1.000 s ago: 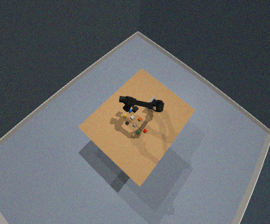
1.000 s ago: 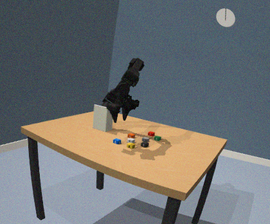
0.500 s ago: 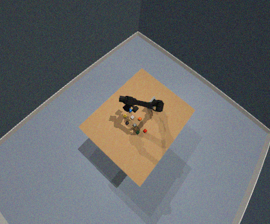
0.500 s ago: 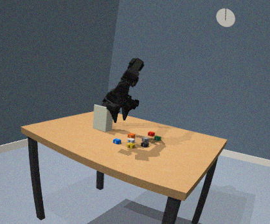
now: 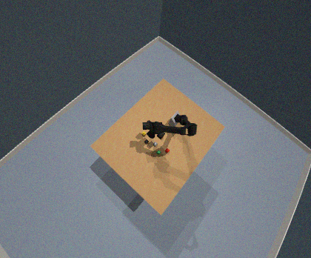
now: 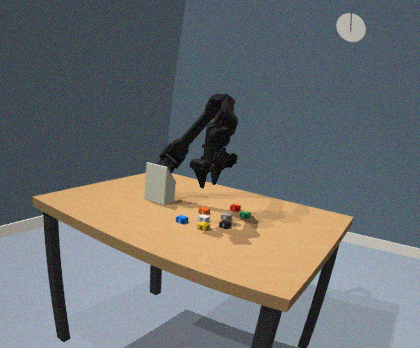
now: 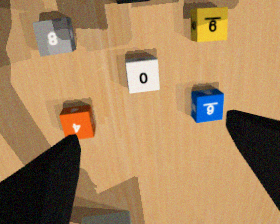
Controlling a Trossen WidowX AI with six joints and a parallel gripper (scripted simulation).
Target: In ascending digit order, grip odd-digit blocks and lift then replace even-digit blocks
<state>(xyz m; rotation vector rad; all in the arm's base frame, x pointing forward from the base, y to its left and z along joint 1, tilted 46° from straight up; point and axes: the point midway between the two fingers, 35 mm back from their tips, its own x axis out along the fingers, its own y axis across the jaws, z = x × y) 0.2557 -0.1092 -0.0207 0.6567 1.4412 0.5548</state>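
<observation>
Right now the white block is 10 mm to the right of my gripper tip and 120 mm below it. The rest, counted from my gripper tip: orange block: 40 mm behind, 70 mm to the left, 120 mm below; then black block: 90 mm ahead, 10 mm to the right, 120 mm below; then grey block: 50 mm ahead, 70 mm to the left, 120 mm below.
</observation>
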